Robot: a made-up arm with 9 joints. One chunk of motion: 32 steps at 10 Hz.
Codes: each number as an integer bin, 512 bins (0 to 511) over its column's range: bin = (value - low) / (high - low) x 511, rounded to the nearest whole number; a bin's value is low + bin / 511 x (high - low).
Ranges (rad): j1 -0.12..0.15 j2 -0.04..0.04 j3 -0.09..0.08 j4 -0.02..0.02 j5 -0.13..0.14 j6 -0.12..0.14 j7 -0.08..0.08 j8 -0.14..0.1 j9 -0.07..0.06
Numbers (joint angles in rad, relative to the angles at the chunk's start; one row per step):
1: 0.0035 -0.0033 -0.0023 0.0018 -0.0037 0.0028 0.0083 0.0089 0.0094
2: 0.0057 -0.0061 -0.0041 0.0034 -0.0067 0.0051 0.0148 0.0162 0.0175
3: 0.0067 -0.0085 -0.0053 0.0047 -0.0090 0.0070 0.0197 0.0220 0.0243
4: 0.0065 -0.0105 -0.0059 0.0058 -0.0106 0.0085 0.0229 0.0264 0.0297
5: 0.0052 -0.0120 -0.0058 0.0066 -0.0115 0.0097 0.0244 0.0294 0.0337
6: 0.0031 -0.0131 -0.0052 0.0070 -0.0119 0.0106 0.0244 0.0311 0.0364
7: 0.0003 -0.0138 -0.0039 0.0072 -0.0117 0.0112 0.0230 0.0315 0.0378
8: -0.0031 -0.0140 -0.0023 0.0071 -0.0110 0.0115 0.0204 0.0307 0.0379
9: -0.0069 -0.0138 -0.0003 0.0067 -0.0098 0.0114 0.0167 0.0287 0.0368
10: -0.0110 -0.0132 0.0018 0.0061 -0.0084 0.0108 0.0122 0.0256 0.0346
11: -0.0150 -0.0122 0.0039 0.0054 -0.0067 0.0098 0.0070 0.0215 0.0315
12: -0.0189 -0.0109 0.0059 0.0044 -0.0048 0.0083 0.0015 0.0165 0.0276
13: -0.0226 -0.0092 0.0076 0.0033 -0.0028 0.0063 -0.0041 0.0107 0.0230
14: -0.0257 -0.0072 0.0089 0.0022 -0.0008 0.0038 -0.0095 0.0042 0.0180
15: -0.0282 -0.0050 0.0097 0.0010 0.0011 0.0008 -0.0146 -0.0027 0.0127
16: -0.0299 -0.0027 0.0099 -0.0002 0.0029 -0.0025 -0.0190 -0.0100 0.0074
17: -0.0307 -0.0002 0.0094 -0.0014 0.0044 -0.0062 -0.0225 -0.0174 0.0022
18: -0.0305 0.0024 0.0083 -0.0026 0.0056 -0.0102 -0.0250 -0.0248 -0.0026
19: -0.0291 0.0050 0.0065 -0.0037 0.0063 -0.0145 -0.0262 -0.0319 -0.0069
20: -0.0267 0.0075 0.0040 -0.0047 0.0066 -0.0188 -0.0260 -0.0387 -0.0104
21: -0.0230 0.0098 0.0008 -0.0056 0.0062 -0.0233 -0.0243 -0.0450 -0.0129
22: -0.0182 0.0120 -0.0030 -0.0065 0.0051 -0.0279 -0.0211 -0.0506 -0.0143
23: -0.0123 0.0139 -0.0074 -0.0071 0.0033 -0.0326 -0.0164 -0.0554 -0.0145
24: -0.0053 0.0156 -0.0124 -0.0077 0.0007 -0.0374 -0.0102 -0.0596 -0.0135
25: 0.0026 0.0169 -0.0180 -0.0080 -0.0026 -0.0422 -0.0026 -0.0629 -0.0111
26: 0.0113 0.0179 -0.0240 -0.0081 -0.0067 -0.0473 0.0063 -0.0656 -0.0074
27: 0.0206 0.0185 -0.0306 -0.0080 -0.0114 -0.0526 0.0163 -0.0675 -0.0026
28: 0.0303 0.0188 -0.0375 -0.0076 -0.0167 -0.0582 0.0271 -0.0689 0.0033
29: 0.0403 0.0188 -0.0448 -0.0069 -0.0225 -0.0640 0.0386 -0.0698 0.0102
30: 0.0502 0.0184 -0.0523 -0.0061 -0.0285 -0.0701 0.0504 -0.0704 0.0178
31: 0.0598 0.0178 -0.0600 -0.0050 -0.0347 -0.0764 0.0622 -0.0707 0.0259
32: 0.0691 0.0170 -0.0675 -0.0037 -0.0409 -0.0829 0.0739 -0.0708 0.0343
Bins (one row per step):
1: 234 234 264 278 239 241 282 317 312
2: 238 217 258 299 233 246 303 333 344
3: 240 201 255 316 229 250 318 345 371
4: 239 188 253 330 226 253 329 354 392
5: 237 179 253 340 224 255 333 361 408
6: 233 172 255 345 224 257 333 364 418
7: 228 167 259 347 224 258 329 365 424
8: 221 166 264 346 225 258 321 363 424
9: 214 167 270 341 227 258 309 359 420
10: 206 171 276 333 230 257 294 353 411
11: 199 178 282 324 233 255 278 344 399
12: 191 186 288 312 237 252 260 333 384
13: 184 197 293 298 241 248 242 321 366
14: 178 210 297 284 245 243 225 307 346
15: 174 224 300 268 248 237 209 292 325
16: 171 238 300 253 252 231 195 277 304
17: 169 254 299 238 254 224 184 261 284
18: 169 271 295 222 257 216 176 245 265
19: 172 287 290 208 258 207 172 230 248
20: 177 303 283 195 259 199 172 216 234
21: 184 318 273 184 258 190 178 202 224
22: 193 332 262 172 256 181 188 190 219
23: 204 344 248 165 252 172 203 180 218
24: 217 355 233 157 247 162 223 171 222
25: 232 363 216 153 241 153 247 164 232
26: 248 370 198 152 233 143 276 158 246
27: 266 374 179 153 224 132 308 154 265
28: 284 376 158 158 214 121 342 151 288
29: 303 376 136 167 203 110 379 149 315
30: 322 373 113 178 192 98 416 148 345
31: 340 369 90 192 180 86 454 148 377
32: 358 364 68 208 169 73 492 147 410

